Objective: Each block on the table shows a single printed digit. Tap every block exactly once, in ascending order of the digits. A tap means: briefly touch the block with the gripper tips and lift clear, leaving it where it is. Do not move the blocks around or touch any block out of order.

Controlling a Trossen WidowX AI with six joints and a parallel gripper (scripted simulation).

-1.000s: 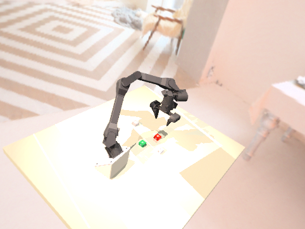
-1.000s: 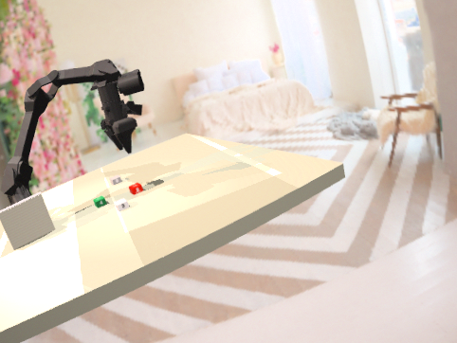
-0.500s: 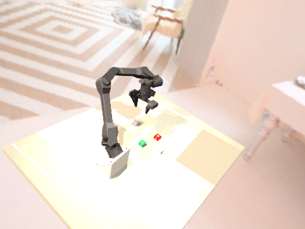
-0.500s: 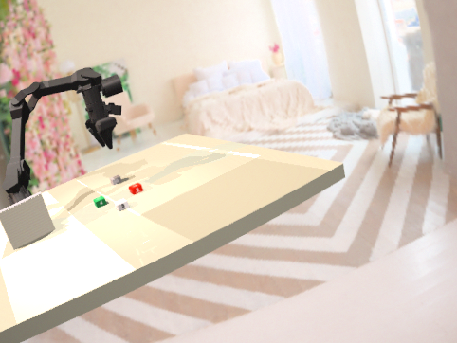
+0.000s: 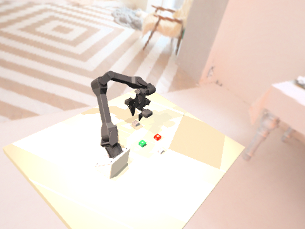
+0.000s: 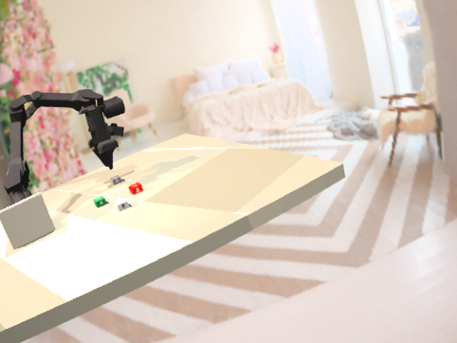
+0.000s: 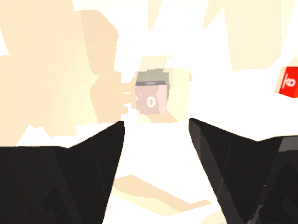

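My gripper tip is now 3 cm past the white block, 26 cm to the left of it and 5 cm above it. From my gripper tip the other things lie so: red block: 4 cm ahead, 17 cm to the right, 5 cm below; then green block: 8 cm behind, 16 cm to the right, 5 cm below.
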